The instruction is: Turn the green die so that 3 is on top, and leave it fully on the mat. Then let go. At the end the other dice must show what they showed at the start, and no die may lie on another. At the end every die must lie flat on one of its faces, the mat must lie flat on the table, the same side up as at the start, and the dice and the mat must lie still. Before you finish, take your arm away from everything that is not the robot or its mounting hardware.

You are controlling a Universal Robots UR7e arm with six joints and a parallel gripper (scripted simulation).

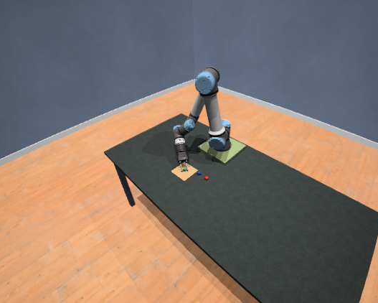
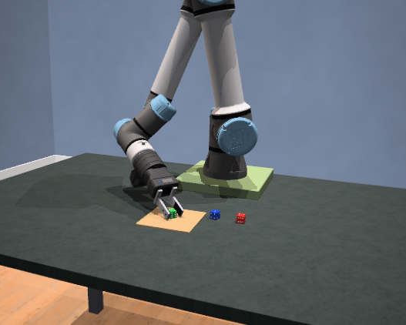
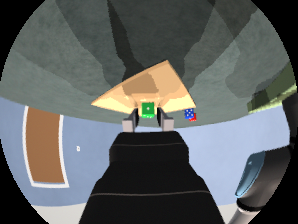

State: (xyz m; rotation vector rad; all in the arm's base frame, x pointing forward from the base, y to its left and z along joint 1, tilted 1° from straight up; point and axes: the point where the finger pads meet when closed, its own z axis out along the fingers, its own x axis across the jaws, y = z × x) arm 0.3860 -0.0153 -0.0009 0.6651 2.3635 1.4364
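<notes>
My gripper is now 1 cm above the green die. Also, from my hand: red die 6 cm behind, 17 cm to the left, 1 cm below; tan mat 2 cm below; blue die 5 cm behind, 10 cm to the left, 1 cm below.
</notes>
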